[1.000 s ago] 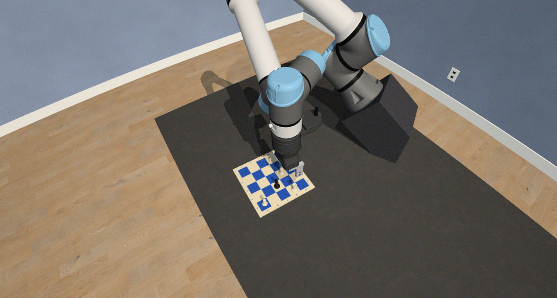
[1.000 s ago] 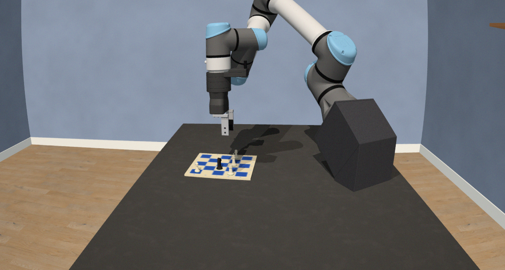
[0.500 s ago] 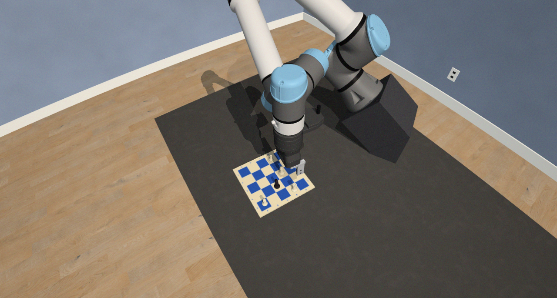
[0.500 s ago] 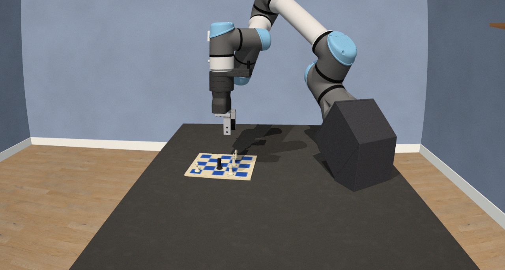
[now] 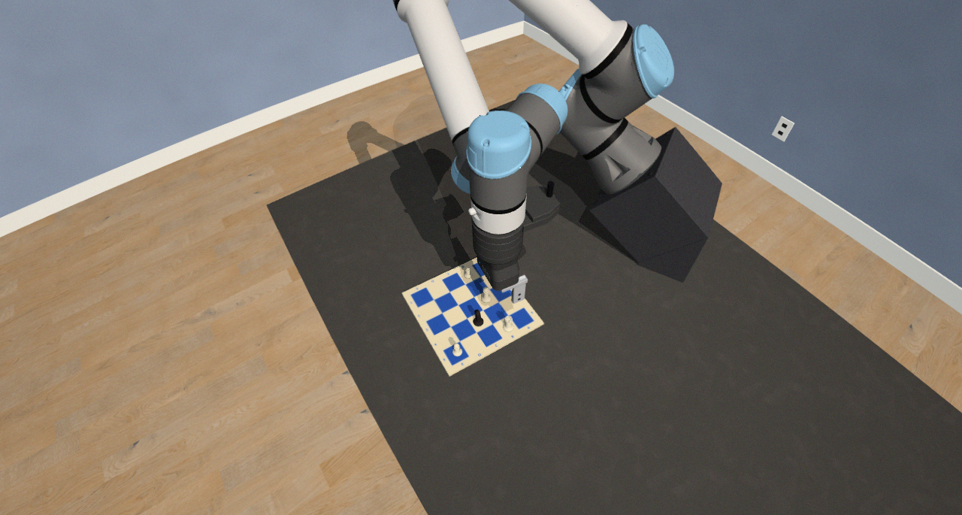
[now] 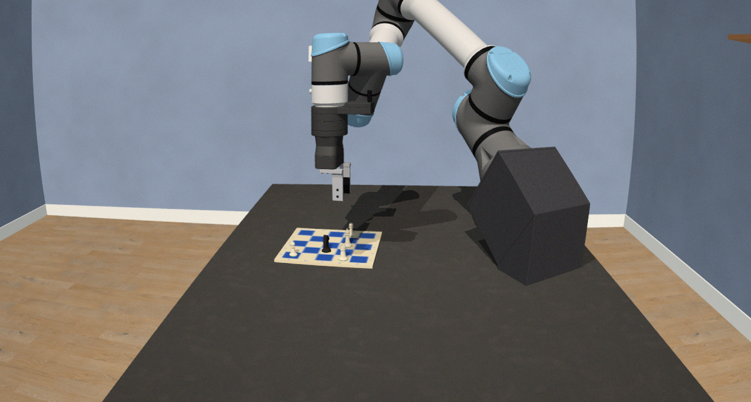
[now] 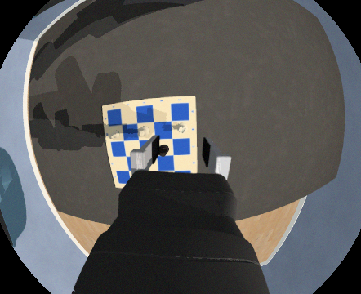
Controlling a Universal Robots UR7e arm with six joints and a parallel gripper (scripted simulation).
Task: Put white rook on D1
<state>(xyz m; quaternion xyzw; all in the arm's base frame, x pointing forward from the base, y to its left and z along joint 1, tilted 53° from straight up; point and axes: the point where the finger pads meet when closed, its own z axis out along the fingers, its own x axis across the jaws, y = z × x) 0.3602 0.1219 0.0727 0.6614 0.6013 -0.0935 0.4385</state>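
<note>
My hand is 14 cm above the white rook. The rest, counted from my hand: black piece: 4 cm ahead, 5 cm to the right, 14 cm below; blue-and-cream chessboard: 3 cm ahead, 9 cm to the right, 16 cm below.
</note>
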